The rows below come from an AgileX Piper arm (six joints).
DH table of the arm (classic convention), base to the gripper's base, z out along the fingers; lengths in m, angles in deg. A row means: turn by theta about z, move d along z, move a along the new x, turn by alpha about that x. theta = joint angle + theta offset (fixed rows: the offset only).
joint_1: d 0.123, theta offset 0, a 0, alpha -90
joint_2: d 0, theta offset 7.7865, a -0.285, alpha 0
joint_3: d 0, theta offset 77.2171, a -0.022, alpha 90
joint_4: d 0.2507, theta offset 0, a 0, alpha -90
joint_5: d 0, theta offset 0, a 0, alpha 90
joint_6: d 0.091, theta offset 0, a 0, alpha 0
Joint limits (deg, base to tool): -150..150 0..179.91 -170..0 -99.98..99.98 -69.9..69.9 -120..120
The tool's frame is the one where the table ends.
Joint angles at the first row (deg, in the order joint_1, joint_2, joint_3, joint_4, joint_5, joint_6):
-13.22, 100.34, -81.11, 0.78, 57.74, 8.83
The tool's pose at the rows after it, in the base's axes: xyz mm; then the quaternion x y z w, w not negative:
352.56 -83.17 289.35 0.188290 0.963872 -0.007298 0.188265
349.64 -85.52 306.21 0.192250 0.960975 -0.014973 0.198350
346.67 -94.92 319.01 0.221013 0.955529 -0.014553 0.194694
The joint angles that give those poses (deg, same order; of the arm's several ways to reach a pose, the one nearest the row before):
-13.27, 98.09, -82.78, 0.00, 57.97, 8.83
-13.54, 97.05, -85.10, -0.94, 60.12, 9.39
-15.10, 97.05, -88.08, -0.94, 63.53, 11.20

